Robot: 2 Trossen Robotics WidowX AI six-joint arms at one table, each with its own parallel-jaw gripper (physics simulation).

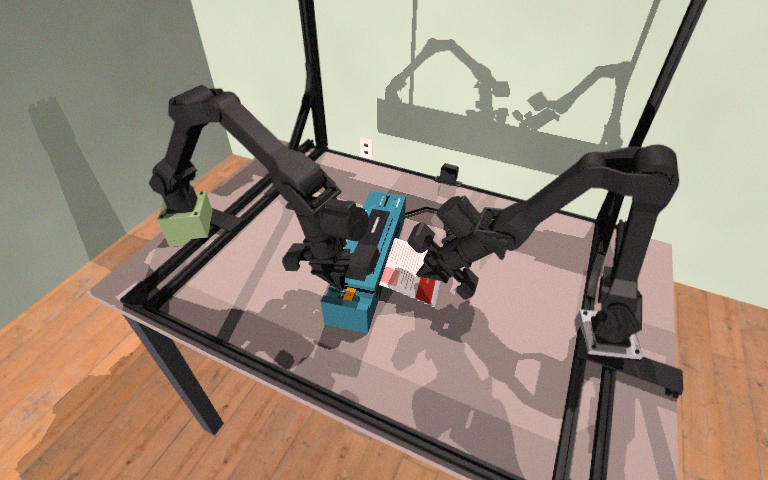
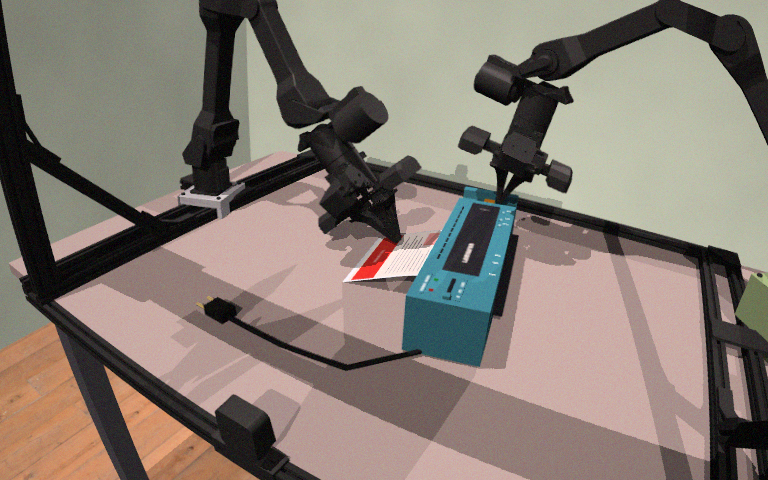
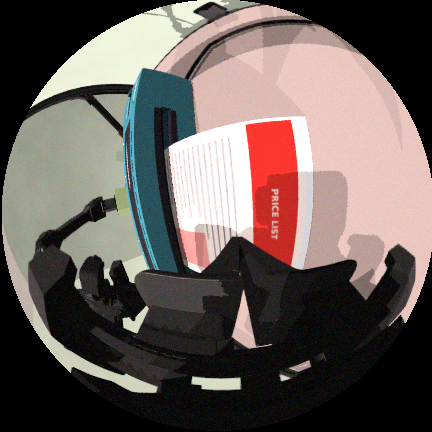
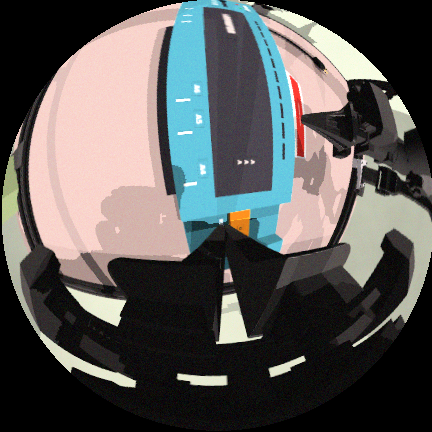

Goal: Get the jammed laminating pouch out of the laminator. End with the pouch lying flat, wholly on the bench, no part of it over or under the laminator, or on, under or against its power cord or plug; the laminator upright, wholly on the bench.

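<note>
The teal laminator [image 1: 353, 313] [image 2: 444, 328] [image 3: 172, 90] [image 4: 192, 200] stands upright on the bench. The white and red pouch [image 1: 427, 289] [image 2: 373, 263] [image 3: 274, 155] [image 4: 298, 120] sticks out of its long side slot, sloping toward the bench; its inner end is hidden inside. My left gripper [image 1: 420, 273] [image 2: 398, 240] [image 3: 236, 241] is shut and empty, its tips over or at the pouch's outer part; contact is unclear. My right gripper [image 1: 343, 288] [image 2: 500, 199] [image 4: 223, 229] is shut and empty, its tips beside the orange lever [image 1: 350, 294] [image 2: 489, 200] [image 4: 240, 220] in the recess at the laminator's end.
The black power cord [image 2: 283, 345] [image 3: 210, 45] bends across the bench from the laminator's other end to its plug [image 2: 219, 310] [image 4: 318, 63]. Dark rails edge the bench. A black box [image 1: 449, 173] [image 2: 244, 425] stands on one rail.
</note>
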